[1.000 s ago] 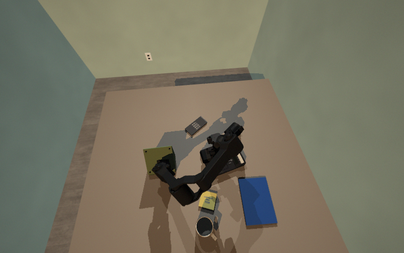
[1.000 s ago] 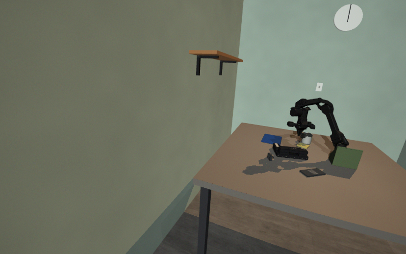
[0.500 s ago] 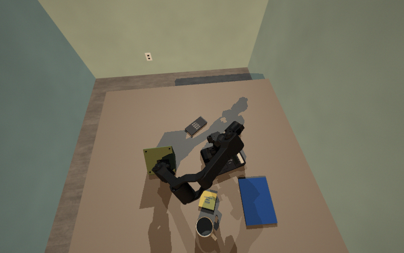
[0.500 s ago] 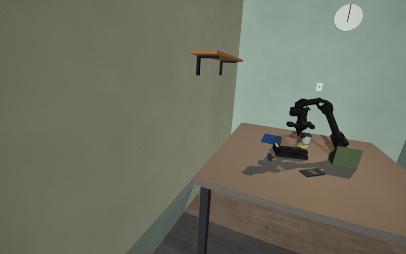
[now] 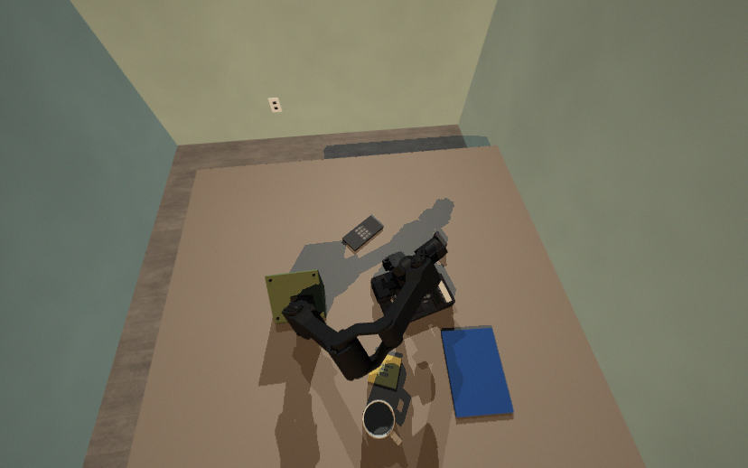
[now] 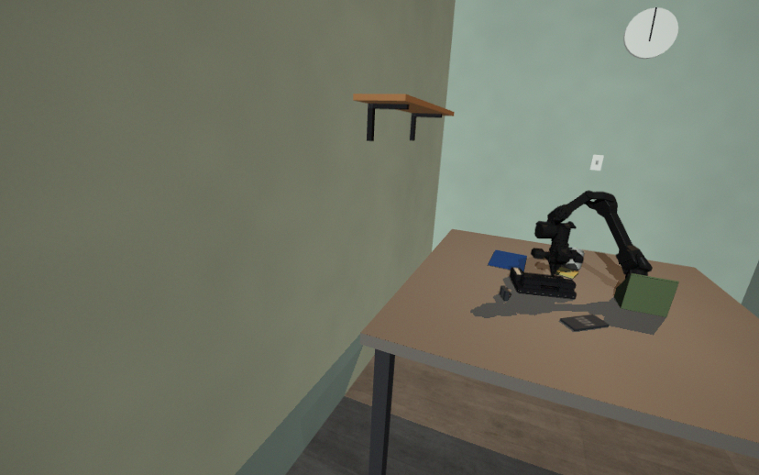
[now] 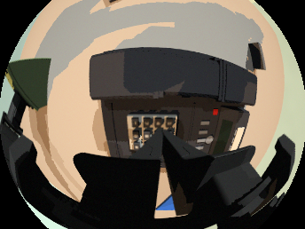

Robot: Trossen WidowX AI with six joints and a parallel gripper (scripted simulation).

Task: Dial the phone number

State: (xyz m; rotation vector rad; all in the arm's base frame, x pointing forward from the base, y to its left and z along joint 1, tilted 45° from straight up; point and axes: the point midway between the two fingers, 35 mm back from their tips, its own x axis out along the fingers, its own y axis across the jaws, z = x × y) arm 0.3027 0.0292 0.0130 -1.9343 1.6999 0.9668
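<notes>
Right now the black desk phone is 4 cm ahead of my hand, 1 cm to the left of it and 7 cm below it. From my hand the other things lie so: handset 2 cm ahead, 6 cm to the left, 5 cm below; yellow note 8 cm behind, 21 cm to the right, 8 cm below; black remote 10 cm behind, 26 cm to the left, 9 cm below.
</notes>
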